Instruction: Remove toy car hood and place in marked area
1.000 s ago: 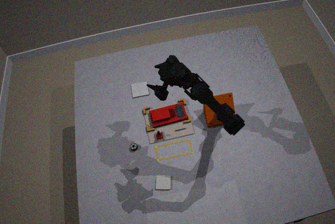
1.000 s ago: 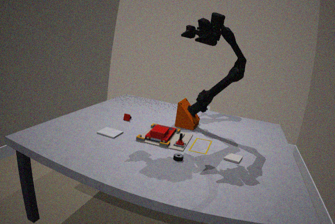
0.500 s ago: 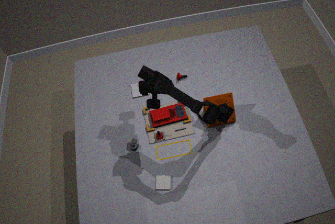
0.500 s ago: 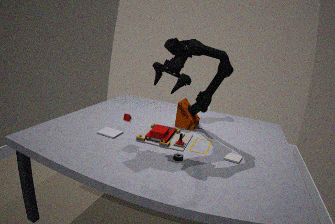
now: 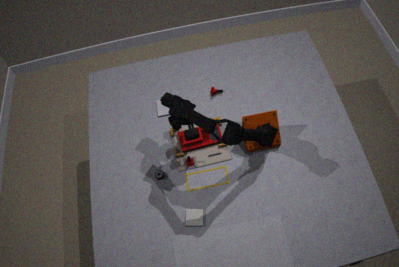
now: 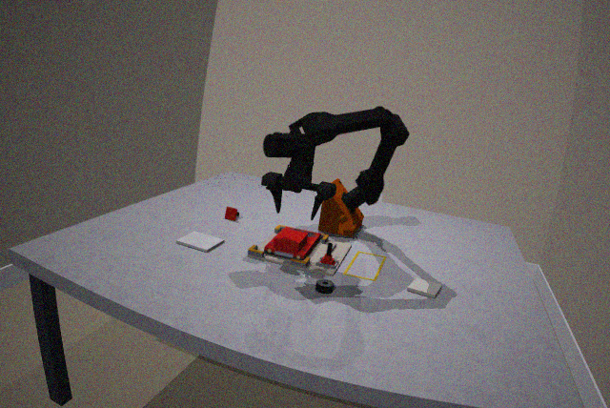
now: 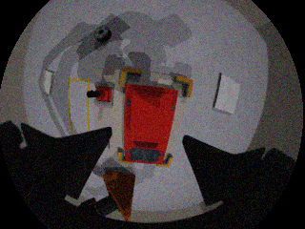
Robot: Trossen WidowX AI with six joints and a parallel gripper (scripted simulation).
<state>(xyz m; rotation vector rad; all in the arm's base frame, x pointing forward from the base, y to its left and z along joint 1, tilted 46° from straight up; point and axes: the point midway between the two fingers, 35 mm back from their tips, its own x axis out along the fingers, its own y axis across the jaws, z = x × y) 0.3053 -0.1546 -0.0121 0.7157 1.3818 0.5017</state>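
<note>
Right now the hood is 6 cm below my gripper tip. Round my gripper tip: wheel: 20 cm ahead, 12 cm to the left, 9 cm below.
</note>
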